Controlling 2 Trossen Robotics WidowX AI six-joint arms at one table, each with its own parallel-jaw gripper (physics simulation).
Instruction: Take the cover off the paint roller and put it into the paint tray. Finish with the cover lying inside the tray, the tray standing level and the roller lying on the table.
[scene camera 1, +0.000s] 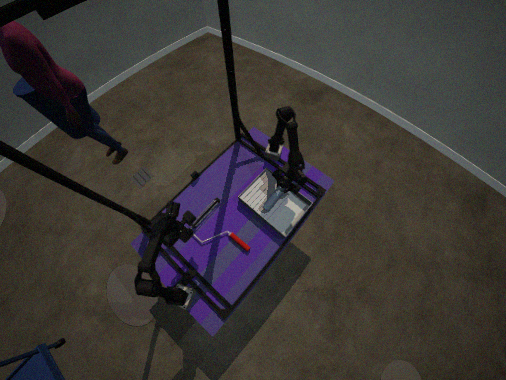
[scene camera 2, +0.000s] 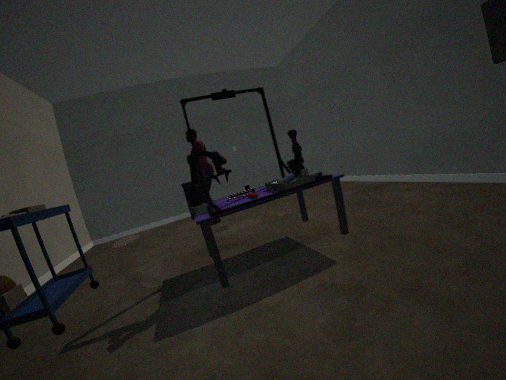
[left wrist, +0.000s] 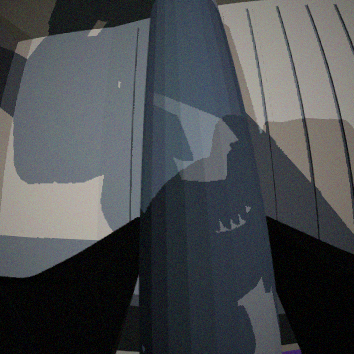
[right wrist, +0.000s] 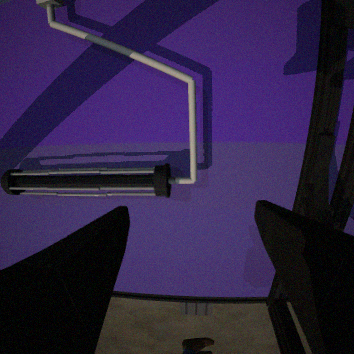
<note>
The left gripper grips a roller cover, which still rests on a white paint tray. The right gripper is open, with nothing in its grasp.
</note>
